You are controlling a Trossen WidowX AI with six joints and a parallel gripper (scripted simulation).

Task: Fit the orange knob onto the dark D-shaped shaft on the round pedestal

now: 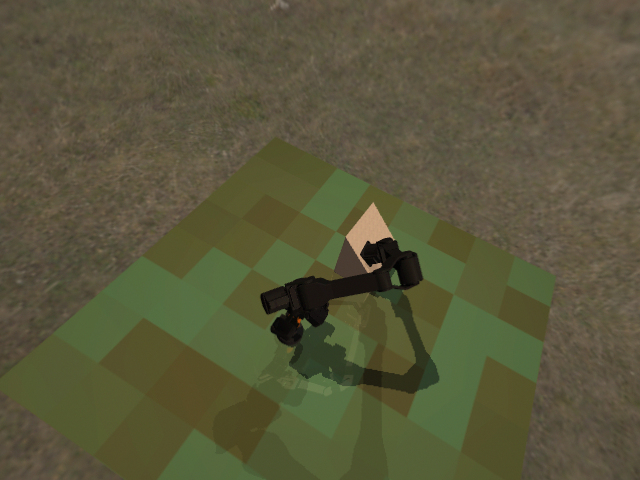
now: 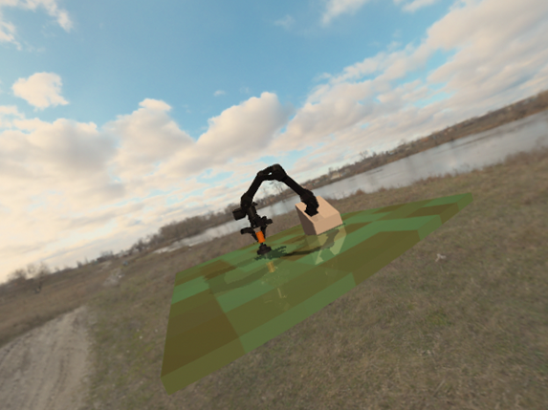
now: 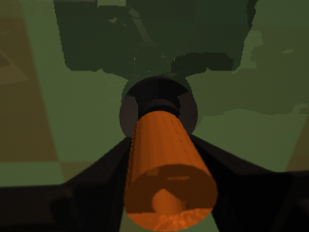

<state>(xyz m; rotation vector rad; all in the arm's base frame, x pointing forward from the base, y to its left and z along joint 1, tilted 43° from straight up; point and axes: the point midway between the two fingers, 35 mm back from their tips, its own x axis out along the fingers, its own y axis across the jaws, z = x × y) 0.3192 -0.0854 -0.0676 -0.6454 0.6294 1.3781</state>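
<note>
Now: the dark round pedestal 40 mm below my gripper tip. From my gripper tip the other things lie so: orange knob 20 mm above.
</note>
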